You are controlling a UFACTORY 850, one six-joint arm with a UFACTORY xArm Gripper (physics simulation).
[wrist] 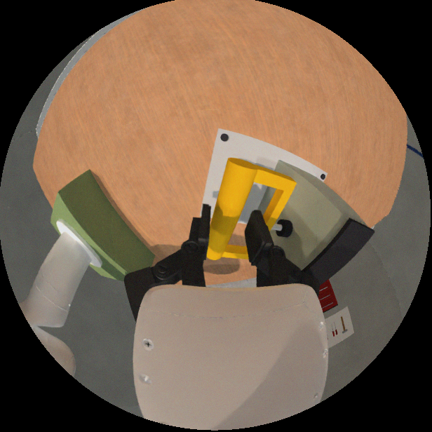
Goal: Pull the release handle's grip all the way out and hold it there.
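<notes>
The yellow release handle shows near the middle of the wrist view. Its thick round grip runs from upper right to lower left, and a flat yellow frame joins it on the right, beside the grey-green housing. My gripper is partly open, with its black fingers on either side of the grip's lower part. The left finger is close to the grip's left side. The right finger stands over the handle's opening, with a gap between it and the grip. The fingers hold nothing. The right finger hides part of the frame.
The housing stands on a white plate with dark screws. A black knob is on the housing's near side, and a black block is at its right end. A green block against a white arm is at the left.
</notes>
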